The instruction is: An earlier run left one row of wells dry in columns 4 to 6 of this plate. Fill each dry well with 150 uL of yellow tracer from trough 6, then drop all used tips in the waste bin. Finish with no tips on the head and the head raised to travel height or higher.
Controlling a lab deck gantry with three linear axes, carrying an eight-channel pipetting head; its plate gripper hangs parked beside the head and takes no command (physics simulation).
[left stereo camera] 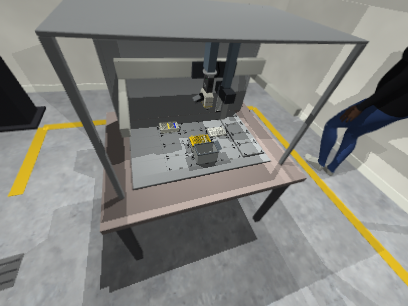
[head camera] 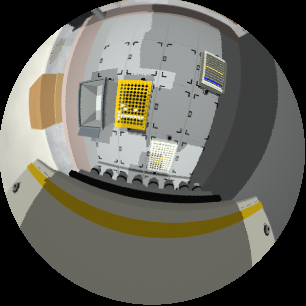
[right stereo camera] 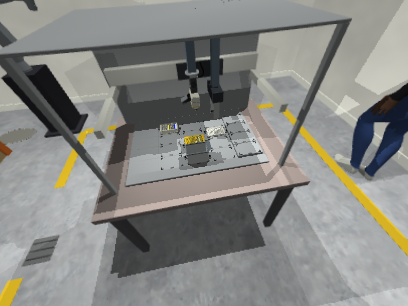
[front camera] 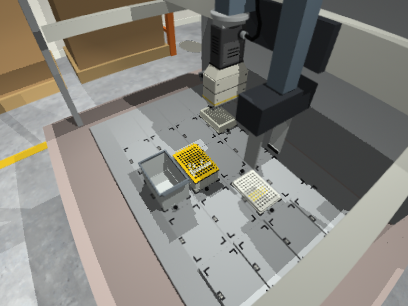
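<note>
The pipetting head (front camera: 225,85) (left stereo camera: 207,100) (right stereo camera: 195,101) is high above the deck; in the front view it is over the trough block (front camera: 217,120) (head camera: 213,72) (left stereo camera: 169,127), which has a yellow and a blue stripe. Its dark nozzles (head camera: 153,182) show no tips. The well plate (front camera: 256,191) (head camera: 162,155) (right stereo camera: 215,131) has yellow wells in its middle; single dry wells cannot be made out. The yellow tip rack (front camera: 196,162) (head camera: 133,100) holds a row of clear tips and a few loose-spaced ones. The waste bin (front camera: 170,198) (head camera: 104,105) stands beside it. My parked plate gripper (front camera: 262,152) hangs open and empty.
The black gripper carriage (front camera: 276,107) (left stereo camera: 227,96) hangs right of the head. Grey frame posts (left stereo camera: 82,115) (right stereo camera: 62,125) stand at the table (left stereo camera: 200,205) corners. A person in blue jeans (left stereo camera: 340,130) (right stereo camera: 377,132) stands at the right, beyond the yellow floor line.
</note>
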